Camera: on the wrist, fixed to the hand. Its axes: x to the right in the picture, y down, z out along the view.
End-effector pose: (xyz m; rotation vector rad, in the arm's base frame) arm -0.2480 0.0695 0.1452 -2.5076 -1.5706 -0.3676
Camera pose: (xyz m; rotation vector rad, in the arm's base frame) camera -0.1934 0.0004 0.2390 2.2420 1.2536 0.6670
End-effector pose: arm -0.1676 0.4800 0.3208 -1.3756 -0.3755 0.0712
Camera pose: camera -0.1326 0.3979 0.2280 -2.0605 -0.5349 0.0184
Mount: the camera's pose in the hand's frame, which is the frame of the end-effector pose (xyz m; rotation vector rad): -0.0094 0.0788 -0.1013 -0.6936 -0.1219 -0.0061
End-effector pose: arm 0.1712 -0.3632 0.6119 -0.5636 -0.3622 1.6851
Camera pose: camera 0.1632 -0.3947 0.4874 -0.9601 -1.0544 1.5709
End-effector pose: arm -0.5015 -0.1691 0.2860 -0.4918 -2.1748 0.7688
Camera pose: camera -0.4101 -0.0786 0.2823 -0.7926 -2.5300 0.0100
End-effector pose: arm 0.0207 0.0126 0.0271 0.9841 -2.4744 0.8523
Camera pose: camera -0.0192 0.1281 0.0675 0.7920 -2.5600 -0.0977
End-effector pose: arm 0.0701 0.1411 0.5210 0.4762 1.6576 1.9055
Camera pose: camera 0.0022 0.0503 0.5819 0.2875 0.8308 2.2293
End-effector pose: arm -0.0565 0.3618 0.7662 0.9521 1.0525 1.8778
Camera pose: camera -0.1606 0.2923 0.7960 0.6321 0.2777 1.9429
